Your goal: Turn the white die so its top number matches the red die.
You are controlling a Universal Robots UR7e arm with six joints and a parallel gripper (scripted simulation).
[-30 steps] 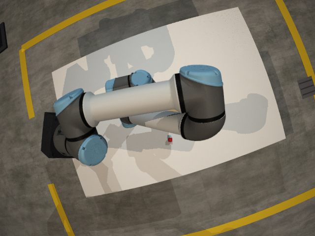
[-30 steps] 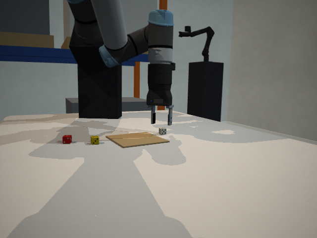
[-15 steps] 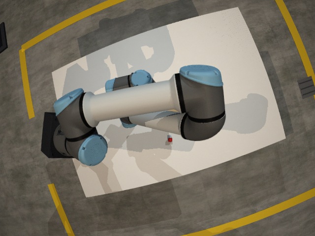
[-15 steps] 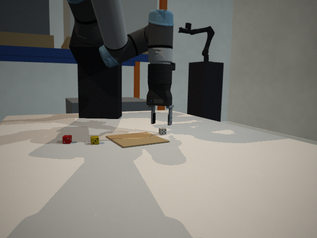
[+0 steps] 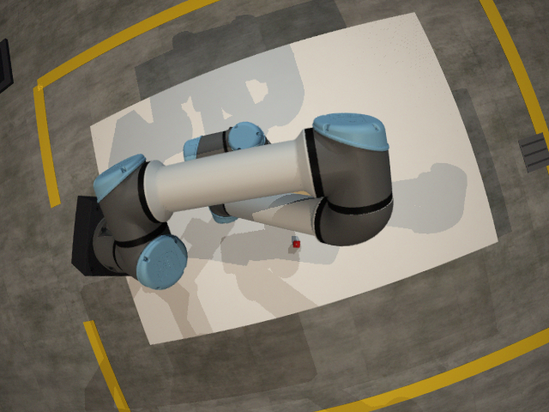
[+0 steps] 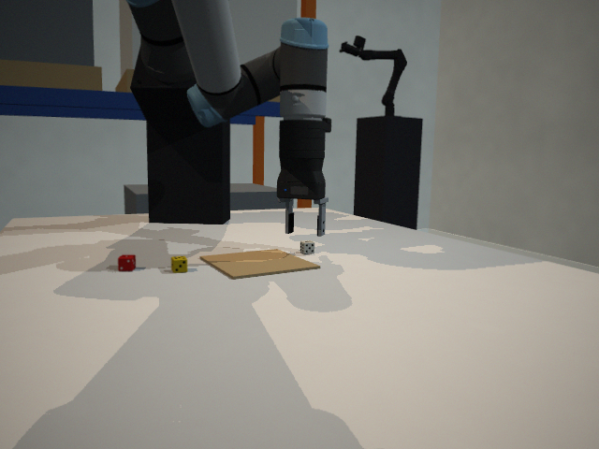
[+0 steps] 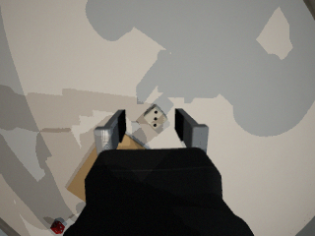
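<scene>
Now: hand 10 mm short of the white die and 40 mm above it. From my hand the other things lie so: yellow die: 40 mm ahead, 230 mm to the right, 40 mm below; then red die: 300 mm to the right, 40 mm below; then tan mat: 40 mm ahead, 110 mm to the right, 50 mm below.
</scene>
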